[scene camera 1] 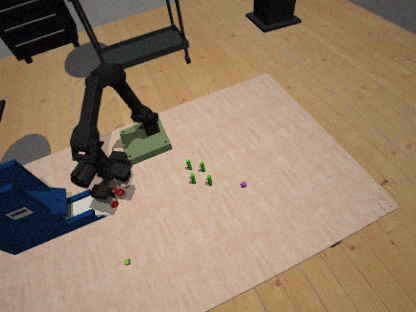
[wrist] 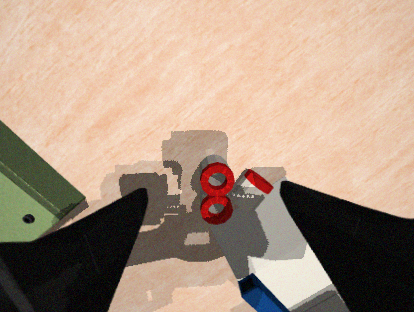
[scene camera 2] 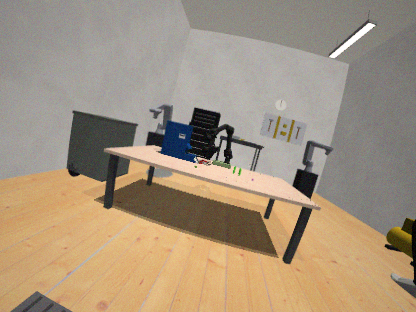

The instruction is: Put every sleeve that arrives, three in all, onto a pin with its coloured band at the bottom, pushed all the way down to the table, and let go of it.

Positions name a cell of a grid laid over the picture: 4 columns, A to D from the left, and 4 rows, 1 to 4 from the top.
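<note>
Open and holding nothing, the gripper (scene camera 1: B3) is visible in the wrist view (wrist: C3) as well.
</note>
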